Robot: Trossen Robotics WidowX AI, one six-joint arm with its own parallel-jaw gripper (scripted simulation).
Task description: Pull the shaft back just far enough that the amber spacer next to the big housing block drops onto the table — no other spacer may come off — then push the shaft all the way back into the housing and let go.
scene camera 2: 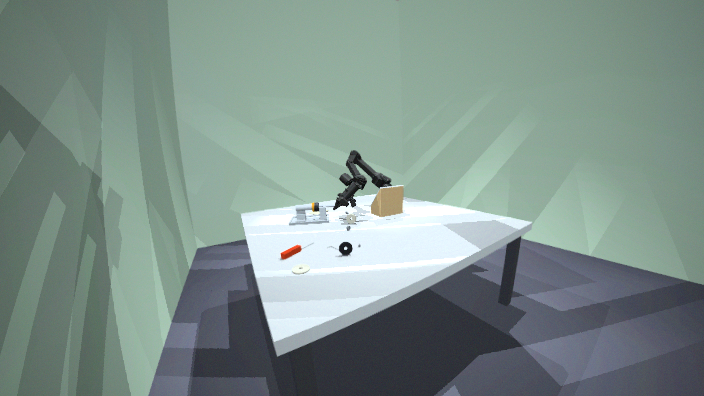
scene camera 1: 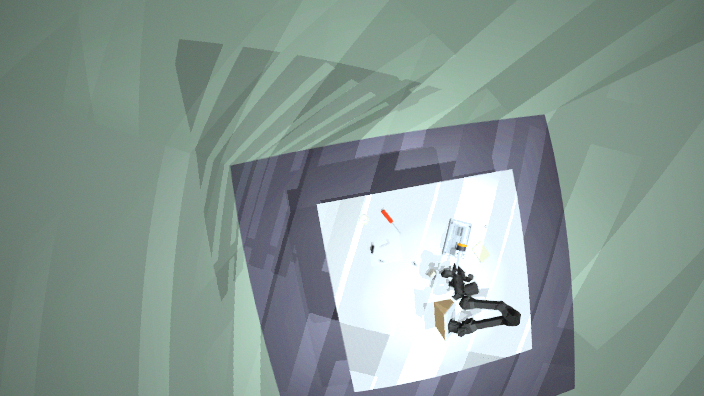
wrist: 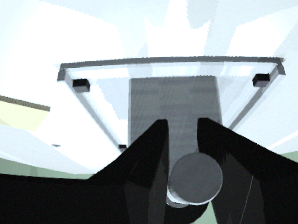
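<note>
A grey housing fixture and my gripper are visible in the pictures.
</note>
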